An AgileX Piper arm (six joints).
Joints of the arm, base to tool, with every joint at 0 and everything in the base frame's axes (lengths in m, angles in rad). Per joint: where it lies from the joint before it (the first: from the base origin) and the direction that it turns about. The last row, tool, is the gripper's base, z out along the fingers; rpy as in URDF.
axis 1: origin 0 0 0.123 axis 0 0 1
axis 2: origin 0 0 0 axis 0 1 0
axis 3: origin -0.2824 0 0.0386 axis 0 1 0
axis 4: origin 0.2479 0 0.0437 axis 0.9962 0 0.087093
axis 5: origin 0 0 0 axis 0 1 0
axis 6: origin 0.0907 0 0.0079 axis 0.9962 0 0.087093
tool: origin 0 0 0 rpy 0 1.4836 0
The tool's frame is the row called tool.
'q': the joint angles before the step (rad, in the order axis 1, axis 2, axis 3, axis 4, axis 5, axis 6). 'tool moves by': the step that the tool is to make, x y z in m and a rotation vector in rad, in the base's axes. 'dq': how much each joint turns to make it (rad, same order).
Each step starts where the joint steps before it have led.
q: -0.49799, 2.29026, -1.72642, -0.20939, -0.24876, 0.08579
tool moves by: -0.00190, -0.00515, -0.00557, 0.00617, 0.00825, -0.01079
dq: -0.01005, 0.01064, -0.00041, 0.00162, -0.00002, -0.00001
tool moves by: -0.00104, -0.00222, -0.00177, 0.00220, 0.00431, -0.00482
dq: -0.00449, 0.00301, -0.00003, -0.00006, 0.00190, 0.00005
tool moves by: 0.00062, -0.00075, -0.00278, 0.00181, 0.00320, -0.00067
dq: -0.00065, 0.00737, -0.00371, 0.00007, 0.00002, -0.00006
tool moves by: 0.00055, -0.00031, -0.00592, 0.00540, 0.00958, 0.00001
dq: 0.00000, 0.01100, -0.00001, -0.00006, 0.00001, 0.00006
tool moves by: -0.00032, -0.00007, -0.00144, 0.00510, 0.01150, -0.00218
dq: 0.00000, 0.00071, 0.00007, 0.00008, 0.01201, -0.00007
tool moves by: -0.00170, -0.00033, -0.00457, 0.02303, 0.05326, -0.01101
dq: 0.00000, 0.00003, -0.00206, -0.00008, 0.06105, 0.00008
